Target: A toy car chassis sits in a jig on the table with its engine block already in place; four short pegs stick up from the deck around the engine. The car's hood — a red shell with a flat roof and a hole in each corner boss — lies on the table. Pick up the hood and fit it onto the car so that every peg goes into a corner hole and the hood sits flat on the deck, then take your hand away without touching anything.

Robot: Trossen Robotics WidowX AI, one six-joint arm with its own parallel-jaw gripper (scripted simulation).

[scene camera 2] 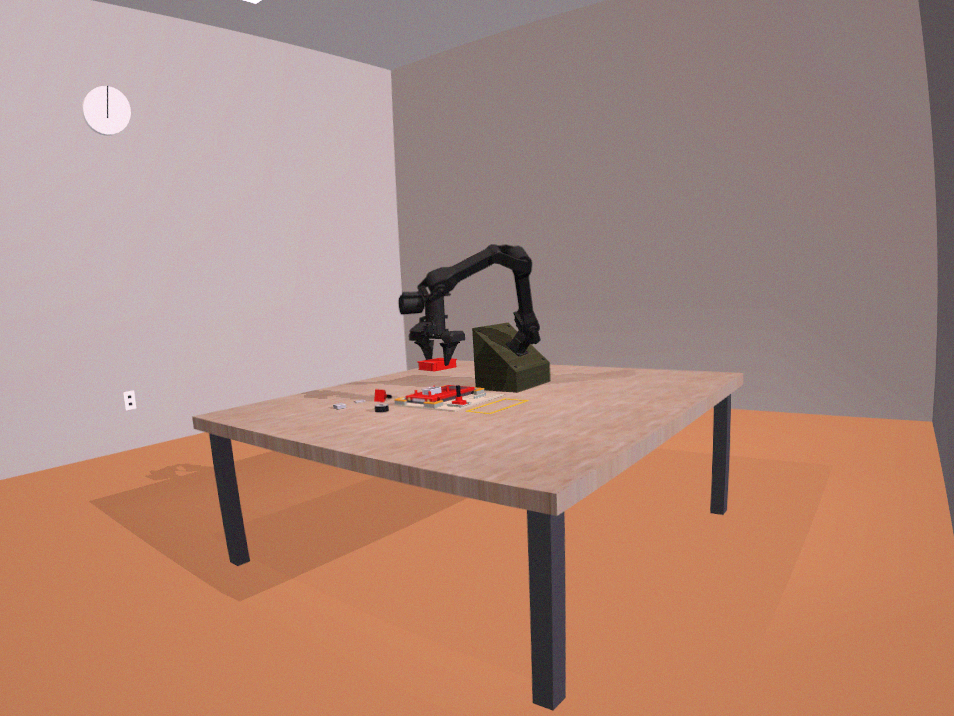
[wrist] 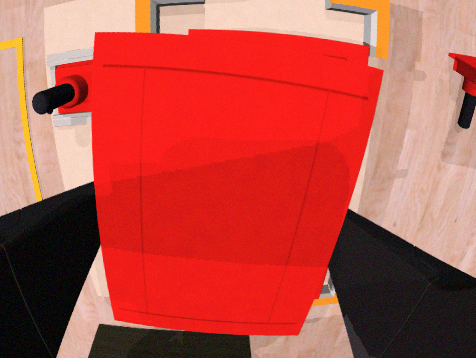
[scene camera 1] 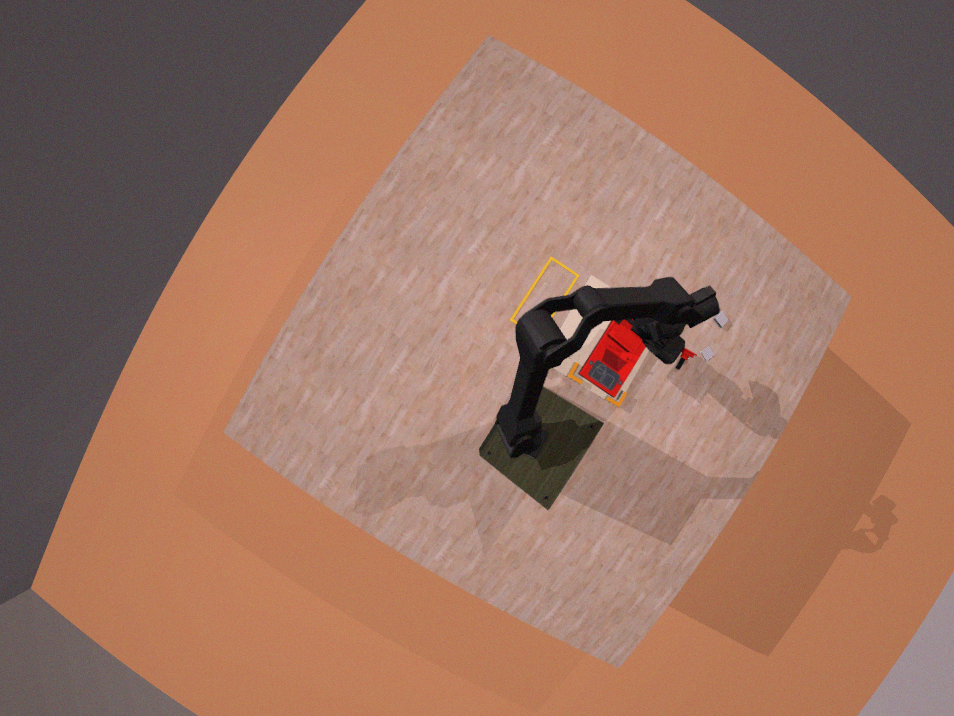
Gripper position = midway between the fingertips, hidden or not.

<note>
My gripper (scene camera 2: 438,364) carries a red hood (wrist: 223,170).
My gripper is seen too in the wrist view (wrist: 219,206) and in scene camera 1 (scene camera 1: 630,328).
</note>
